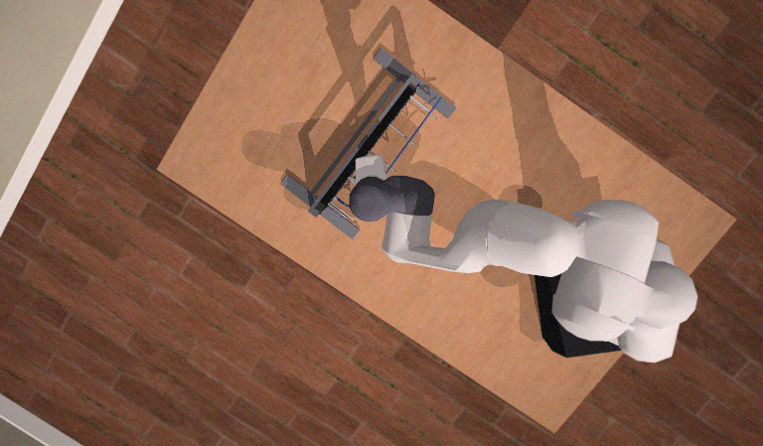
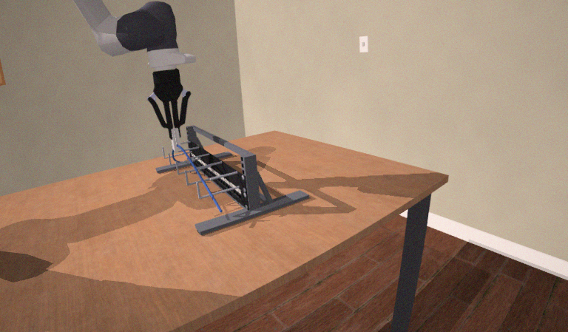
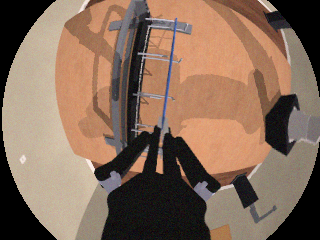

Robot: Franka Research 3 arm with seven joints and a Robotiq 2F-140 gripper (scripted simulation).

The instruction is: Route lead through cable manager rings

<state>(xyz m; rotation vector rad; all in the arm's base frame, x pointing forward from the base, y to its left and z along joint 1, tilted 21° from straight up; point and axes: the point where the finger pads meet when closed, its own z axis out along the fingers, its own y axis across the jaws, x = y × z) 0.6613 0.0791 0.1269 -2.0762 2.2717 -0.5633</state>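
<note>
Now: the dark rack 9 cm ahead of my hand, 6 cm to the right of it and 8 cm below it.
</note>
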